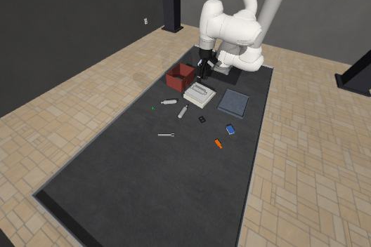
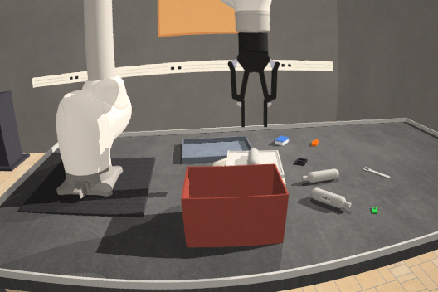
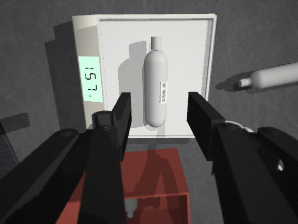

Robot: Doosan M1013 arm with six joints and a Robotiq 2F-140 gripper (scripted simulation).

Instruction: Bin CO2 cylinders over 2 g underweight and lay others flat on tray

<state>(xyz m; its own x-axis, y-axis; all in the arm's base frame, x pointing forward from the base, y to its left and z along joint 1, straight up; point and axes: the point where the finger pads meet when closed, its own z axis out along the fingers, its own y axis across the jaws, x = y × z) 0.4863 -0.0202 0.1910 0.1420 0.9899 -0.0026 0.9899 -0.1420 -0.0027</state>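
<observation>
The blue-grey tray is 27 cm to the left of my hand, 19 cm below it and 9 cm behind it. The rest, counted from my hand: scale: 16 cm below, 1 cm behind; red scrap bin: 21 cm to the right, 17 cm below, 8 cm behind; black part: 20 cm below, 18 cm ahead, 12 cm to the left.
</observation>
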